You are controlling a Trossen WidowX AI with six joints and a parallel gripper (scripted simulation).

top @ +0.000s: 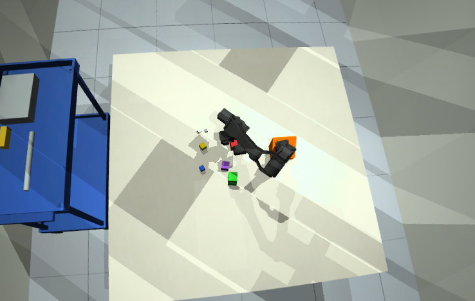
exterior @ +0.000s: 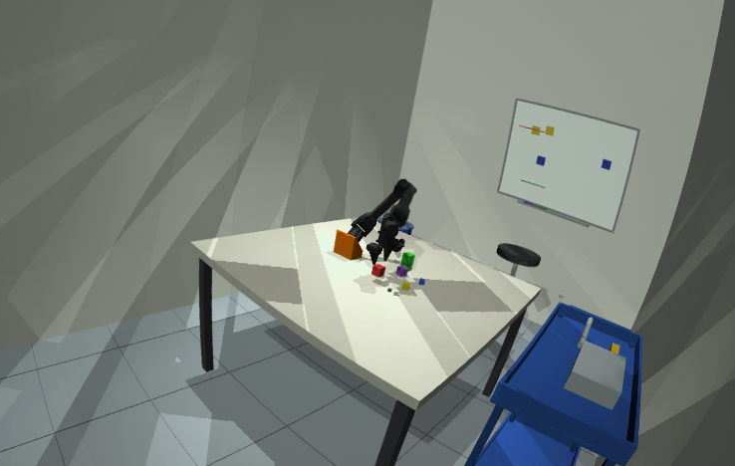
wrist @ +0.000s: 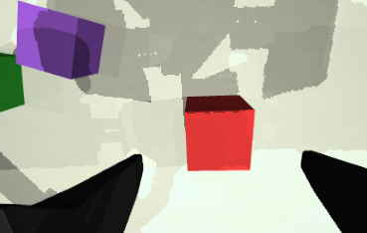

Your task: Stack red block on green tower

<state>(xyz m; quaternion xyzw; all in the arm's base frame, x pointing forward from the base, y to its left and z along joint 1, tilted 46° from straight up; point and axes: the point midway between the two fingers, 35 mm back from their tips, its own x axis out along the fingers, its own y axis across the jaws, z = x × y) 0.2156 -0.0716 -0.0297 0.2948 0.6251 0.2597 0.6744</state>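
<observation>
Right now my gripper tip is 40 mm above the red block. The rest, counted from my gripper tip: yellow block: 160 mm ahead, 20 mm to the right, 40 mm below; green block: 50 mm ahead, 180 mm to the left; purple block: 70 mm ahead, 100 mm to the left, 40 mm below.
</observation>
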